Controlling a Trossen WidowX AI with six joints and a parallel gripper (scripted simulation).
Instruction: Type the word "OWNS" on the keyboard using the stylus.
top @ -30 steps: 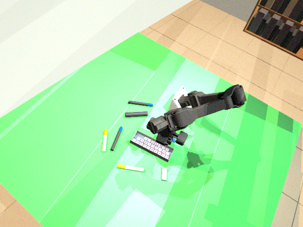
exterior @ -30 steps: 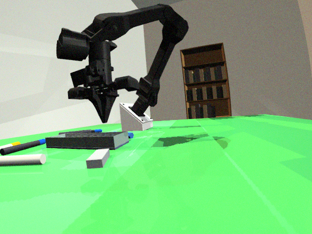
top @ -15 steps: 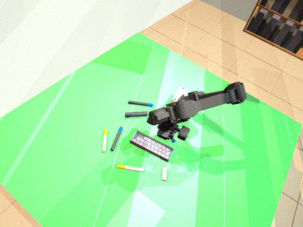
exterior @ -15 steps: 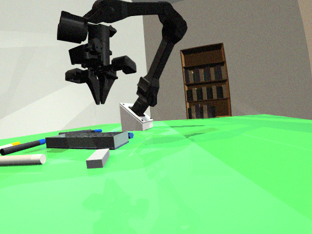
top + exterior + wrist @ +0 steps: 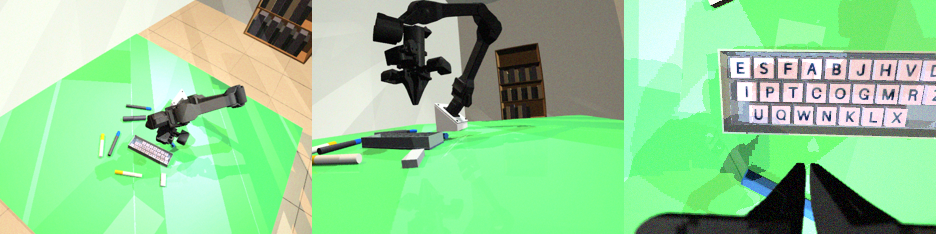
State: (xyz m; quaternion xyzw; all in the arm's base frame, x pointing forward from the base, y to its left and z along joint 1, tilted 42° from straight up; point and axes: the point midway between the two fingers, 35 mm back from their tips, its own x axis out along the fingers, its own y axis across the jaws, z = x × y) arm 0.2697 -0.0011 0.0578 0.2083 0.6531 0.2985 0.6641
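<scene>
My gripper tip is 90 mm past the blue stylus, 30 mm to the left of it and 90 mm above it. The rest, counted from my gripper tip: grey block 120 mm ahead, 90 mm to the left, 90 mm below; grey stylus tip 100 mm behind, 60 mm to the right, 90 mm below.
</scene>
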